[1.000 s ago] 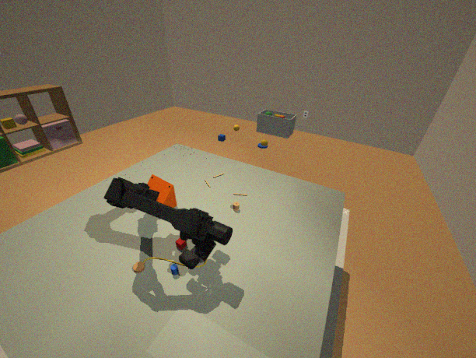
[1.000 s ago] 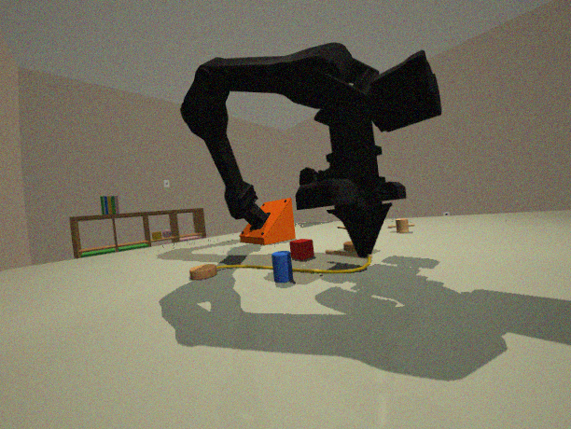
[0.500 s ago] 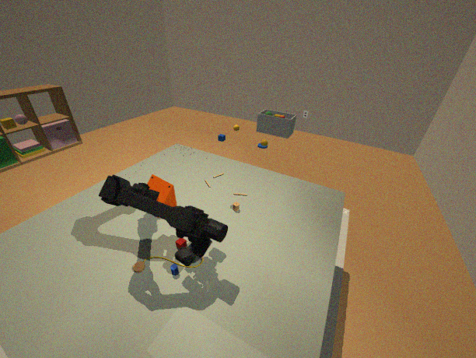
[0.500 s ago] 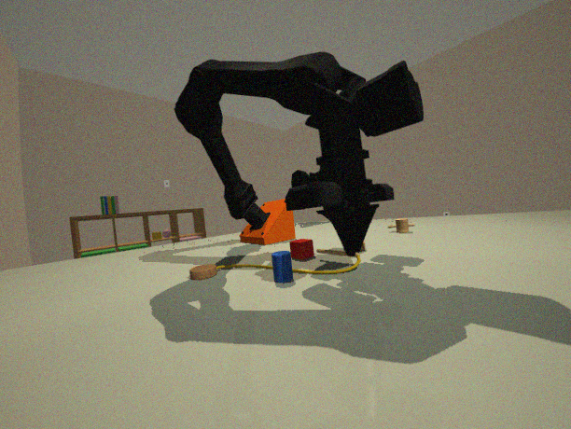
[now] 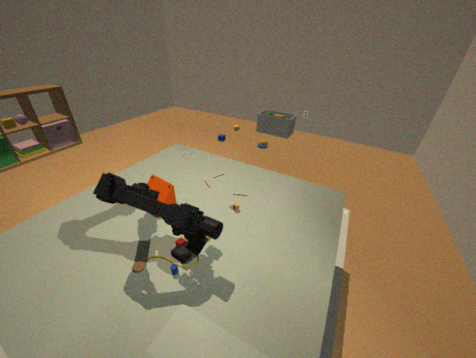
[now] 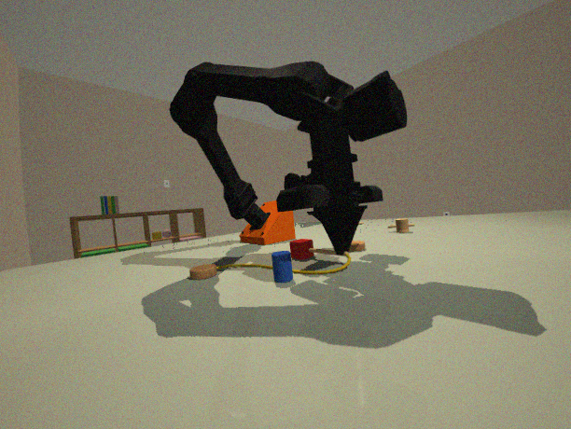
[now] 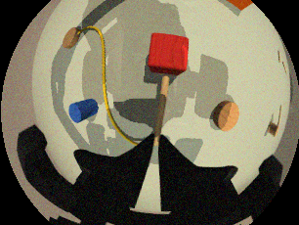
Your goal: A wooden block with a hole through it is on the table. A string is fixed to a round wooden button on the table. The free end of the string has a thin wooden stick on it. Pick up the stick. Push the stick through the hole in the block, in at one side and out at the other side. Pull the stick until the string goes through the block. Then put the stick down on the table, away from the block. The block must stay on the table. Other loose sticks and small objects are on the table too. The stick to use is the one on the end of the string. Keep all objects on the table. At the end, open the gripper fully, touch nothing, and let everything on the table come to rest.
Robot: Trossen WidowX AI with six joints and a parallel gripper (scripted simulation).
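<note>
The red block lies 9 cm behind my gripper tip and 1 cm to the left of it. Also, from my gripper tip: blue cylinder 10 cm to the right, 3 cm behind; thin wooden stick 1 cm behind; small wooden cylinder 32 cm to the left.
</note>
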